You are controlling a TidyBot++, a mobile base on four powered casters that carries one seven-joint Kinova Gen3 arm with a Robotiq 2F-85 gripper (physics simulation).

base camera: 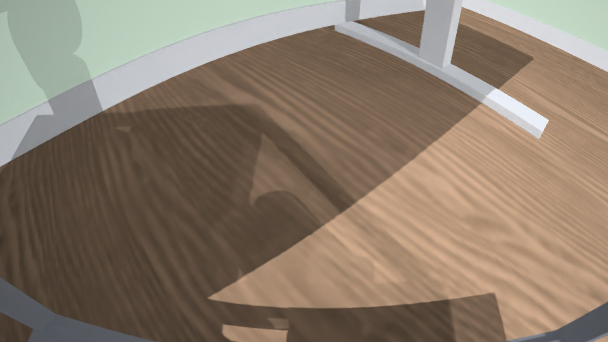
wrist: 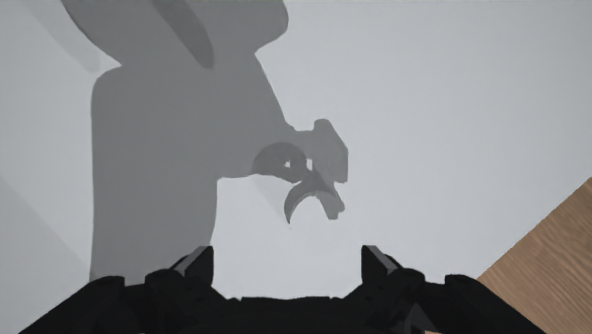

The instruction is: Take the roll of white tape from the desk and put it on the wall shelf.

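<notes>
The roll of white tape (wrist: 311, 220) lies on the white desk (wrist: 450, 125) in the wrist view. It nearly blends into the desk top; a dark crescent marks its upper left edge, and part of the gripper's shadow falls by its right side. My gripper (wrist: 287, 262) is open, with nothing between its fingers. In the picture the roll is a little above the fingertips and slightly right of the middle. The gap in height between fingers and desk is hard to tell. The wall shelf does not show in either view.
A white desk leg (base camera: 439, 37) on a long foot (base camera: 510, 110) stands on the wooden floor (base camera: 475, 200) in the base camera view. A white skirting board (base camera: 200, 47) runs below the green wall (base camera: 190, 17). The arm's shadow covers the desk's left part; the desk edge is at lower right.
</notes>
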